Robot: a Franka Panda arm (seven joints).
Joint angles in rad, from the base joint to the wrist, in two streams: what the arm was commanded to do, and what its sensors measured. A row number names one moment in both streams.
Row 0, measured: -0.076, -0.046, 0.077, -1.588, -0.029, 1.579, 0.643
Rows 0 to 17, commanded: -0.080, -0.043, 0.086, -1.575, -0.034, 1.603, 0.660; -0.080, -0.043, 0.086, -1.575, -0.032, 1.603, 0.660; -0.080, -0.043, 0.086, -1.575, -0.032, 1.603, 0.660; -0.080, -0.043, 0.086, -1.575, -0.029, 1.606, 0.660; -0.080, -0.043, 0.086, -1.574, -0.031, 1.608, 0.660; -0.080, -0.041, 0.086, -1.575, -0.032, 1.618, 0.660; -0.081, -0.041, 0.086, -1.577, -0.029, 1.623, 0.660; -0.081, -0.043, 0.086, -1.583, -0.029, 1.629, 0.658; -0.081, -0.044, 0.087, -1.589, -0.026, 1.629, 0.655; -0.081, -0.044, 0.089, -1.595, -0.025, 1.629, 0.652; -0.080, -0.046, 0.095, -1.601, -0.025, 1.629, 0.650; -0.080, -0.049, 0.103, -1.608, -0.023, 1.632, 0.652; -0.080, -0.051, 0.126, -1.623, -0.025, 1.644, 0.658; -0.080, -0.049, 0.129, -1.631, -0.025, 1.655, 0.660; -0.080, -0.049, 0.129, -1.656, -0.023, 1.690, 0.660; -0.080, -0.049, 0.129, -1.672, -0.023, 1.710, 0.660; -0.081, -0.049, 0.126, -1.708, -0.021, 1.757, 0.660; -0.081, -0.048, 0.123, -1.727, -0.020, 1.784, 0.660
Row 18, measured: -0.074, -0.042, 0.118, -1.632, -0.028, 1.666, 0.644
